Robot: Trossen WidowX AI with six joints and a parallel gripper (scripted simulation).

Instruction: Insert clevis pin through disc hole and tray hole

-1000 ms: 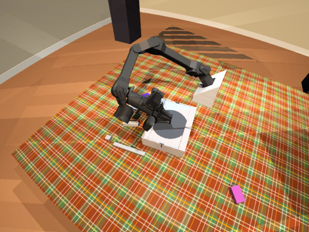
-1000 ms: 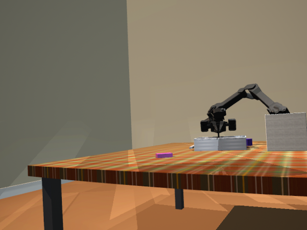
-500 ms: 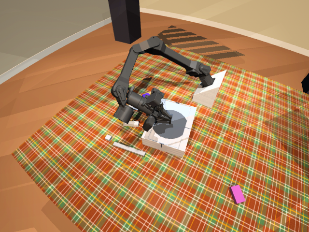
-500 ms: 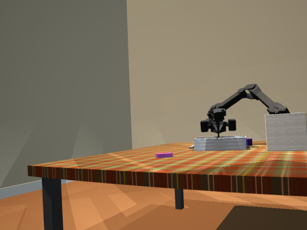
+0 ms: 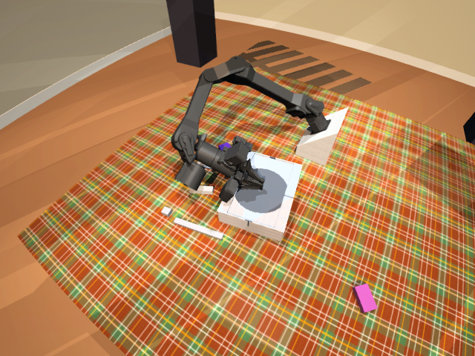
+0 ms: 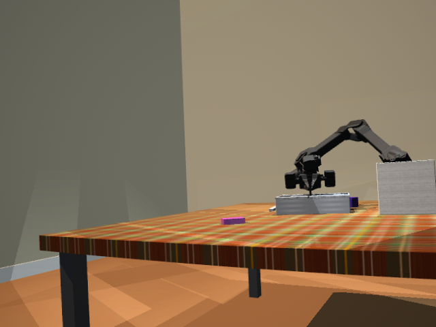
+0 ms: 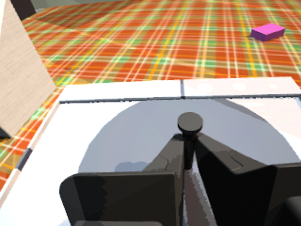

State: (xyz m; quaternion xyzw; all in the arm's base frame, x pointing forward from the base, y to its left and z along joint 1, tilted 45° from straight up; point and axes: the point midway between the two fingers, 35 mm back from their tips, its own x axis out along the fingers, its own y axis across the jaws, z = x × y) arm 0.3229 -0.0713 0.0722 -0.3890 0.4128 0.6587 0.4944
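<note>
Now: gripper tip 1 cm above the dark clevis pin. The rest, counted from my gripper tip: purple cube 11 cm behind, 20 cm to the right, 6 cm below; steel tray 1 cm behind, 4 cm below; grey aluminium disc 2 cm below.
</note>
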